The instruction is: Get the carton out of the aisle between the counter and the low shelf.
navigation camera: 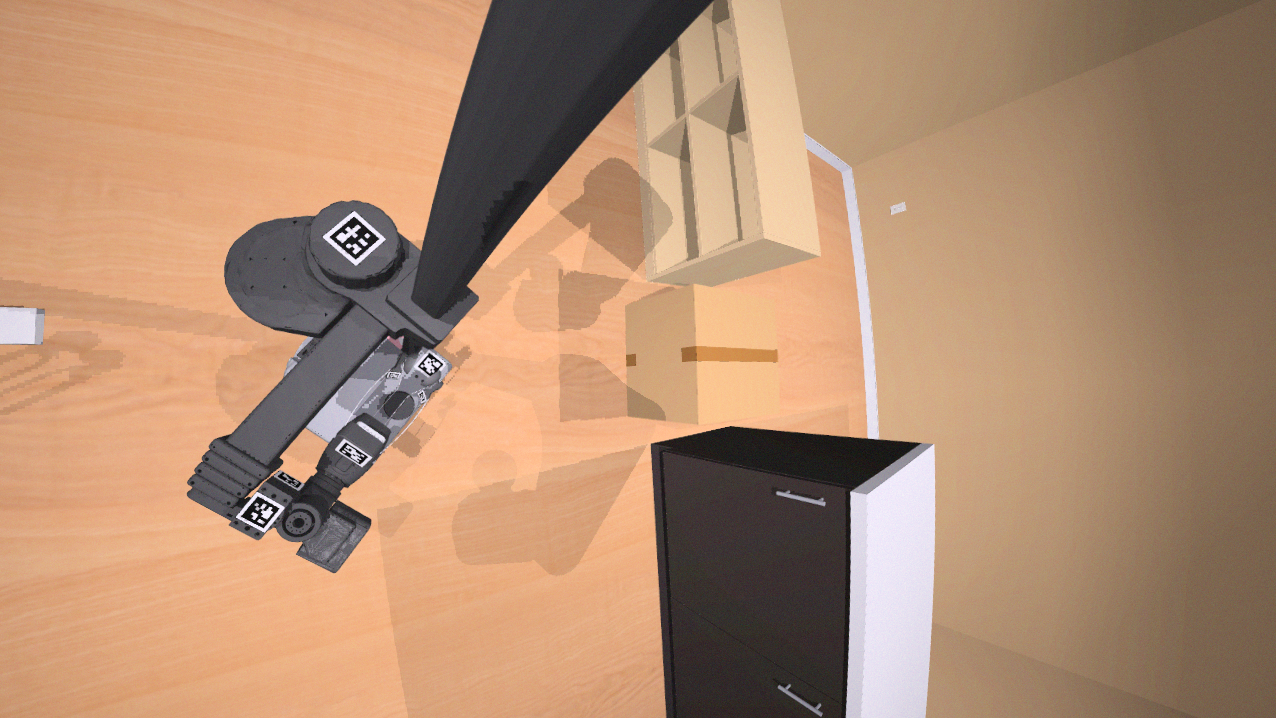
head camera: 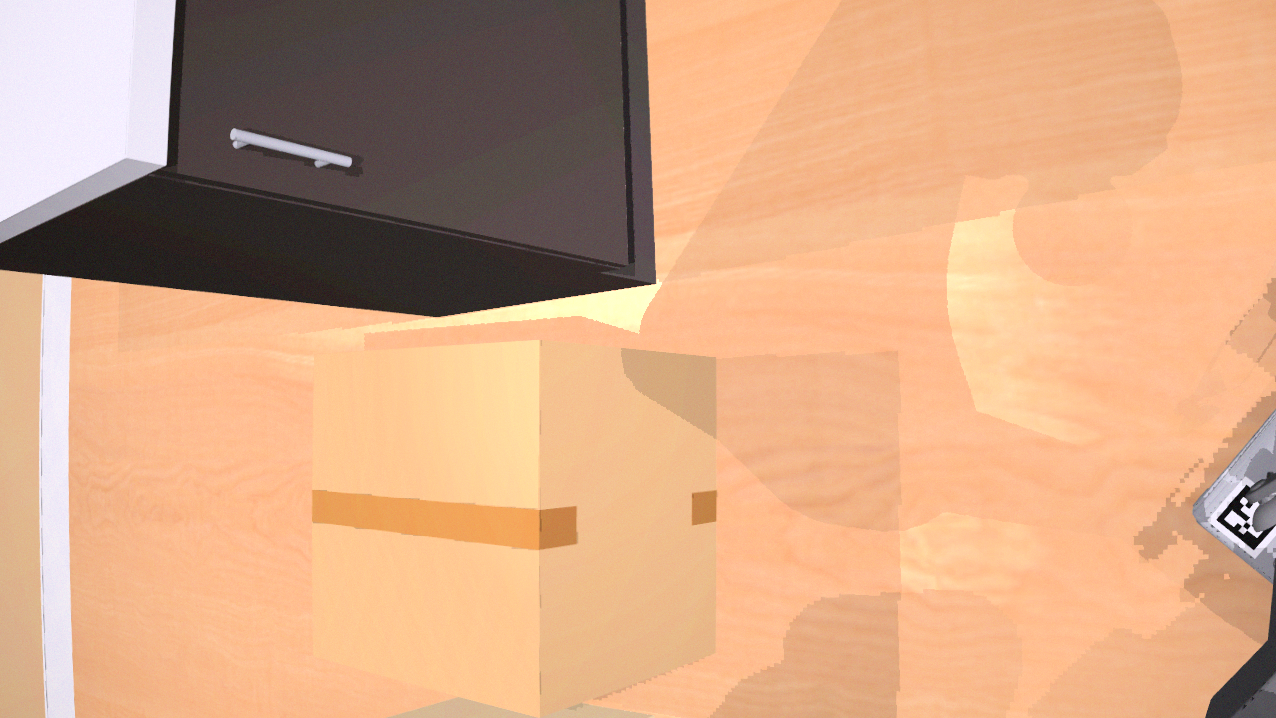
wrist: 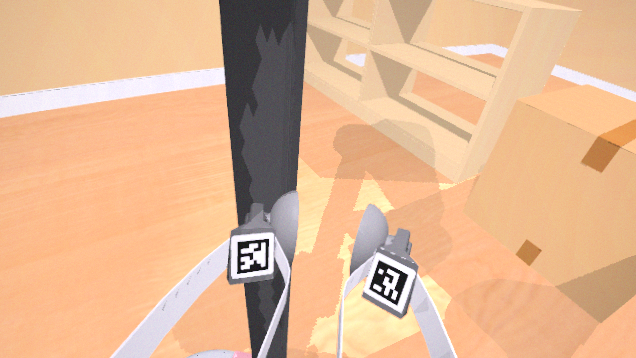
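Seen in the pictures: gripper, between the fingertips: [navigation camera: 428,362] [wrist: 329,221]; robot's base, origin of its link: [navigation camera: 397,402].
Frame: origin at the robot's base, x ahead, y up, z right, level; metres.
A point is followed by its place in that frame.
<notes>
The carton [head camera: 428,428] {x 0.784, y 0.406, z -0.652 m} [navigation camera: 736,321] {x 0.641, y 0.406, z -0.844 m} [wrist: 540,190] {x 0.515, y 0.219, z -0.670 m}, a beige box with brown tape, stands on the floor between the counter and the low shelf. The counter [head camera: 401,107] {x 0.908, y 0.580, z -0.282 m} [navigation camera: 758,553] {x 0.991, y 0.584, z -0.188 m} has dark fronts, bar handles and a white top. The low shelf [navigation camera: 785,178] {x 0.388, y 0.610, z -1.264 m} [wrist: 540,65] {x 0.602, y 0.432, z -1.117 m} is pale wood with open compartments; its near end is close to the carton. My gripper [navigation camera: 412,378] {x -0.020, y 0.540, z -0.098 m} [wrist: 329,221] {x -0.020, y 0.540, z -0.098 m} is open and empty, held over my base, with the carton apart from it, to its right in the wrist view.
My dark mast [navigation camera: 535,133] {x -0.060, y 1.142, z -0.117 m} [wrist: 265,100] {x -0.064, y 0.602, z -0.116 m} stands beside the gripper. My arm [navigation camera: 303,384] {x -0.110, y 0.760, z 0.021 m} is drawn in over the base. A beige wall [navigation camera: 1070,312] {x 2.257, y 1.330, z -2.315 m} with a white skirting board [head camera: 56,491] {x 2.334, y 0.040, z -2.206 m} [navigation camera: 863,294] {x 2.026, y 0.049, z -2.556 m} runs behind the carton. A white object [navigation camera: 19,325] shows at the navigation view's left edge.
</notes>
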